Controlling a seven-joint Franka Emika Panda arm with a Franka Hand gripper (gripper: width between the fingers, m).
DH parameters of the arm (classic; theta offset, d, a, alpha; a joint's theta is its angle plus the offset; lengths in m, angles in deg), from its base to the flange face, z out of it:
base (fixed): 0 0 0 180
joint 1: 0 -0.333 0 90
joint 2: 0 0 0 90
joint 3: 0 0.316 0.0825 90
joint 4: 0 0 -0.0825 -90
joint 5: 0 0.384 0 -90
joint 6: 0 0 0.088 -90
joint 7: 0 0.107 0 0
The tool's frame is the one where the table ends.
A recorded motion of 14 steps. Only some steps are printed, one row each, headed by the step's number.
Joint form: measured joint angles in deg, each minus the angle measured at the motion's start. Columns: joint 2, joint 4, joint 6, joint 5, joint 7, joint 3, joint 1.
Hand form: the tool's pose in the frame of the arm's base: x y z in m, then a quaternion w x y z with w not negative. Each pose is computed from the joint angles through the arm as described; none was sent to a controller.
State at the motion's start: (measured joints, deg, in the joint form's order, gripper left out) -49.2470 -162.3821 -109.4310 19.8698 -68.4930 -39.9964 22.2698
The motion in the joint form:
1: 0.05 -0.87 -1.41 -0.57 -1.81 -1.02 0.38
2: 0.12 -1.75 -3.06 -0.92 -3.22 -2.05 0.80
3: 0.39 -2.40 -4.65 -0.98 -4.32 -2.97 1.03
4: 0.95 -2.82 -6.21 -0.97 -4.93 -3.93 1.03
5: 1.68 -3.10 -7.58 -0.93 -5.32 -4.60 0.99
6: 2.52 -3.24 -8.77 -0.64 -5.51 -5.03 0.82
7: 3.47 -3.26 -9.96 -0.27 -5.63 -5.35 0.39
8: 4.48 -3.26 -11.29 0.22 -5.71 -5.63 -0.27
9: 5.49 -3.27 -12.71 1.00 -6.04 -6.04 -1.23
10: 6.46 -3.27 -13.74 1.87 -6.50 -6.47 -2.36
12: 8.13 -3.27 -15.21 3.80 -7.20 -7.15 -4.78
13: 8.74 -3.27 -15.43 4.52 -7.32 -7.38 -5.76
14: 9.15 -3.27 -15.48 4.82 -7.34 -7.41 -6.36
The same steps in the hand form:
1: 0.1781 -0.2298 0.3783 0.28963 -0.90575 -0.09584 -0.29420
2: 0.1742 -0.2325 0.3709 0.28182 -0.90577 -0.09387 -0.30223
3: 0.1714 -0.2353 0.3645 0.27543 -0.90574 -0.08971 -0.30940
4: 0.1694 -0.2387 0.3584 0.27086 -0.90626 -0.08180 -0.31406
5: 0.1683 -0.2416 0.3529 0.26696 -0.90754 -0.07406 -0.31561
6: 0.1683 -0.2440 0.3483 0.26468 -0.90873 -0.06617 -0.31588
7: 0.1697 -0.2462 0.3442 0.26259 -0.91012 -0.05961 -0.31491
8: 0.1722 -0.2480 0.3402 0.26038 -0.91158 -0.05350 -0.31363
9: 0.1757 -0.2492 0.3360 0.25893 -0.91204 -0.04899 -0.31422
10: 0.1797 -0.2490 0.3319 0.26047 -0.91165 -0.04749 -0.31431
12: 0.1888 -0.2460 0.3247 0.26773 -0.90981 -0.04654 -0.31370
13: 0.1925 -0.2438 0.3220 0.27321 -0.90875 -0.04681 -0.31197
14: 0.1950 -0.2419 0.3202 0.27660 -0.90860 -0.04832 -0.30919

